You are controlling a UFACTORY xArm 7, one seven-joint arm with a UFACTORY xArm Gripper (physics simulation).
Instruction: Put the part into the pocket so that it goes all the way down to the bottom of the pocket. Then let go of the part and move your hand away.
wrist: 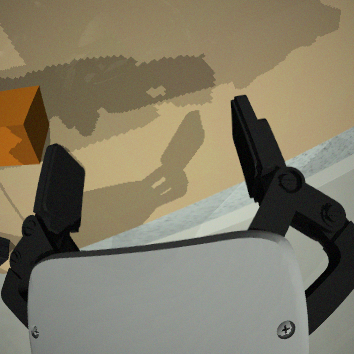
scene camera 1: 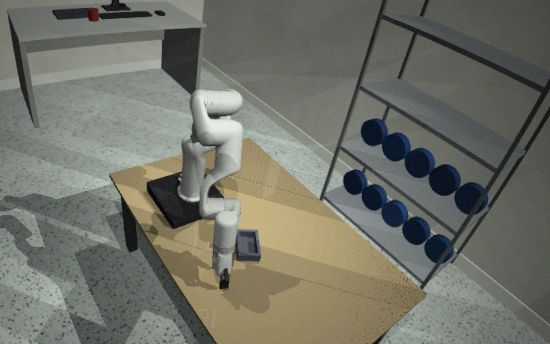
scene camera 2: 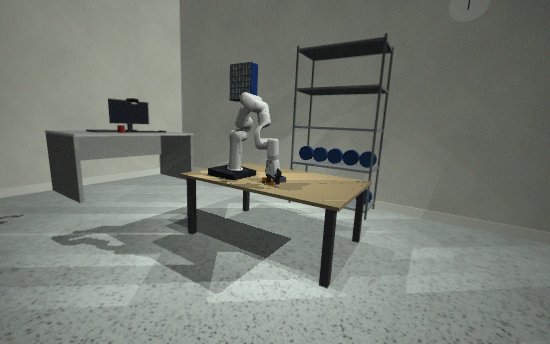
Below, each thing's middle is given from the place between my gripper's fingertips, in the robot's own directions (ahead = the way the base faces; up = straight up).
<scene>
Right now my hand is 10 cm to the right of the orange block [wrist: 31, 124], 7 cm past it and 1 cm above it. The rest, counted from my hand: pocket [scene camera 1: 247, 241] 20 cm to the left, 5 cm behind, 1 cm below.
</scene>
